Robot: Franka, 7 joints.
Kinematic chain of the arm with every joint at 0, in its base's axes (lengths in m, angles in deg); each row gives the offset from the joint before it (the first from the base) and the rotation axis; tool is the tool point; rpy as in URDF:
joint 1: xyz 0 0 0.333 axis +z
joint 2: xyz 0 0 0 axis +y
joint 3: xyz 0 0 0.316 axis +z
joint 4: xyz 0.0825 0 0 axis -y
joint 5: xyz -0.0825 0 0.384 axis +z
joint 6: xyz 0 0 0 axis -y
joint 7: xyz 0.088 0 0 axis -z
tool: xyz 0 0 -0.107 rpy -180 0 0
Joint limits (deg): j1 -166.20..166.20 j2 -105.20..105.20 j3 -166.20..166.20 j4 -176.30..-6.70 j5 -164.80..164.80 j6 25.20..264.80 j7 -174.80..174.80
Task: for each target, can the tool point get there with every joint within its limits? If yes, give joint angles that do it. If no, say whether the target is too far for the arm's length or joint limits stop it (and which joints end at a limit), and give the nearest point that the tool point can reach.
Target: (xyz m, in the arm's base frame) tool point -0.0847 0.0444 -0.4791
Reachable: no: joint limits stop it (at a limit: joint 2) | nearest point -0.1203 0.0631 -0.3399 | short by 0.145 m
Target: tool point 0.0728 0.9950 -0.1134
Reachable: no: too far | nearest point 0.0571 0.7810 -0.0174 | short by 0.235 m
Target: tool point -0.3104 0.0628 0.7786
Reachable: yes | joints 84.32 -47.33 58.76 -104.84 100.21 238.32 129.30
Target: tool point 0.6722 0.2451 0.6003
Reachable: yes | joints -1.77 75.84 81.66 -35.40 94.16 64.42 32.80
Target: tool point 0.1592 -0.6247 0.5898
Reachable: yes | joints -39.29 74.87 -124.46 -70.91 -64.74 239.42 20.54
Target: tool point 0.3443 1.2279 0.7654
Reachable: no: too far | nearest point 0.2194 0.7823 0.6085 | short by 0.489 m
